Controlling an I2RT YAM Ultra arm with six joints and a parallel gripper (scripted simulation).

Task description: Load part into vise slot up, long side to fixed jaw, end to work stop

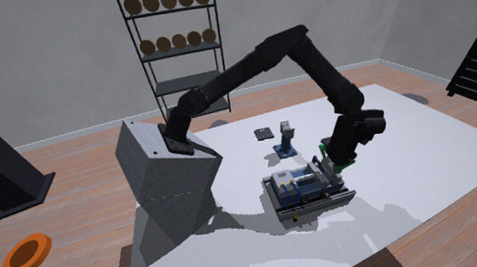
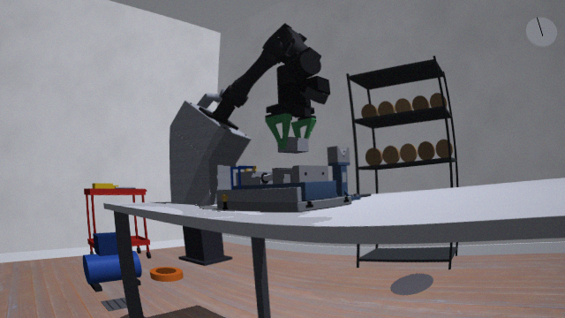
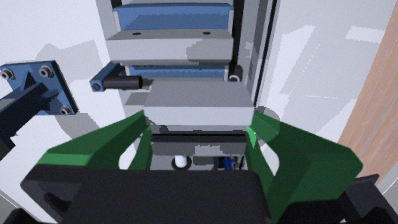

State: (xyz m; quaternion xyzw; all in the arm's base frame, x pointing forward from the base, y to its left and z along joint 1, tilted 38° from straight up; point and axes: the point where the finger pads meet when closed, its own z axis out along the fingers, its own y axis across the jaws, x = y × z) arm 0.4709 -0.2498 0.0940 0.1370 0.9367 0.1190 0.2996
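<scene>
Right now my hand is 1 cm below the part. The rest, counted from my hand: work stop: 7 cm to the left, 5 cm below, 2 cm ahead; fixed jaw: 7 cm below, 4 cm ahead, 2 cm to the left; moving jaw: 7 cm below, 3 cm to the left, 3 cm behind.
</scene>
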